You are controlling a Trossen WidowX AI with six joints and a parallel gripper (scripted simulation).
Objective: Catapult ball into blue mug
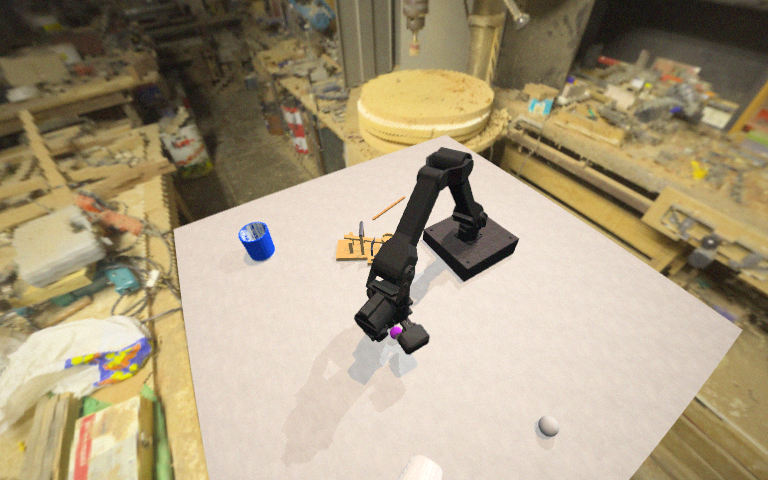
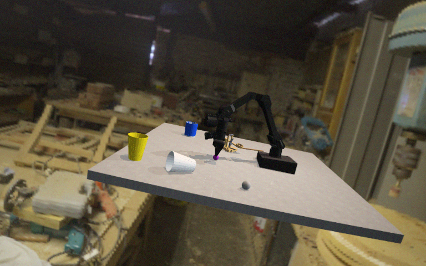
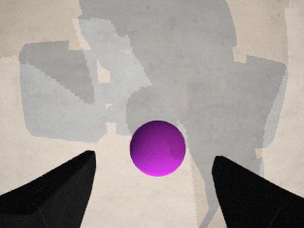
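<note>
Right now the magenta ball is 20 mm below my gripper tip. From my gripper tip the other things lie so: yellow cup: 420 mm ahead, 200 mm to the left; then grey ball: 370 mm to the left, 100 mm behind, 10 mm below; then wooden catapult: 260 mm to the right, 130 mm behind, 20 mm above.
</note>
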